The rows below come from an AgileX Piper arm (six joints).
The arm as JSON. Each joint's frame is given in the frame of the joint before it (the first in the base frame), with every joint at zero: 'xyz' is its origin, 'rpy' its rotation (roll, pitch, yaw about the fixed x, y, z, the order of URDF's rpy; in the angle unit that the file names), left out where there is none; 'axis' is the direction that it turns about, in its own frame. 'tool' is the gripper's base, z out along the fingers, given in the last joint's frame.
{
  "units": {
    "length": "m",
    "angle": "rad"
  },
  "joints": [
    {
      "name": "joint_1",
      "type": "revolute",
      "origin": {
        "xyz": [
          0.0,
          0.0,
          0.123
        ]
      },
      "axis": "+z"
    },
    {
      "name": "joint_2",
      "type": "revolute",
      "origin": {
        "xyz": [
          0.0,
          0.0,
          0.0
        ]
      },
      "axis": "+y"
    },
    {
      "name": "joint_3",
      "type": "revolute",
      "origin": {
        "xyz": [
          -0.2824,
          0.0,
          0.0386
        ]
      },
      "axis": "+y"
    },
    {
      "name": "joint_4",
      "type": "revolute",
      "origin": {
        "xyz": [
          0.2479,
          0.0,
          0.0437
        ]
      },
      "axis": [
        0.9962,
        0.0,
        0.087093
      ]
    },
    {
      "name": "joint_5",
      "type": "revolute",
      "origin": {
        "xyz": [
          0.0,
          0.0,
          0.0
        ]
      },
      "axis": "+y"
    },
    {
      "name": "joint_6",
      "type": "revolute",
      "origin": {
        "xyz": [
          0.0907,
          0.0,
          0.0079
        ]
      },
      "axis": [
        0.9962,
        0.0,
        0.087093
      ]
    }
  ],
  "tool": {
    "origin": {
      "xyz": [
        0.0,
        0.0,
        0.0
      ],
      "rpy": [
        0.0,
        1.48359,
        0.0
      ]
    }
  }
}
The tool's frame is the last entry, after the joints.
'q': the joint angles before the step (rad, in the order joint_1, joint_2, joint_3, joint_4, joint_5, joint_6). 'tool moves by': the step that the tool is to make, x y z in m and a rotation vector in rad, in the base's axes. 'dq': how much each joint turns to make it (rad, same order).
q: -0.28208, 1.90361, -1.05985, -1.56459, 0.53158, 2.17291
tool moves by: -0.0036, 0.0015, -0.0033, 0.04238, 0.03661, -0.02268
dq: -0.00008, -0.00208, -0.00005, 0.12167, -0.00117, -0.09734
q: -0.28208, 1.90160, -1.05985, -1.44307, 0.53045, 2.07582
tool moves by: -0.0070, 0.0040, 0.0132, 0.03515, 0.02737, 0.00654
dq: -0.00002, -0.05204, 0.00273, 0.16635, -0.00397, -0.17501
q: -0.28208, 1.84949, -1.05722, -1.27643, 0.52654, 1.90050
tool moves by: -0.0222, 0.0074, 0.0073, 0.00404, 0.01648, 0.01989
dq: -0.00016, -0.08548, 0.08895, 0.01652, -0.01010, -0.03469
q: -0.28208, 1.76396, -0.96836, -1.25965, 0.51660, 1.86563
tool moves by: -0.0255, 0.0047, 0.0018, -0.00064, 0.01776, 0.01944
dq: -0.01191, -0.08222, 0.10303, -0.02111, -0.02015, -0.00433
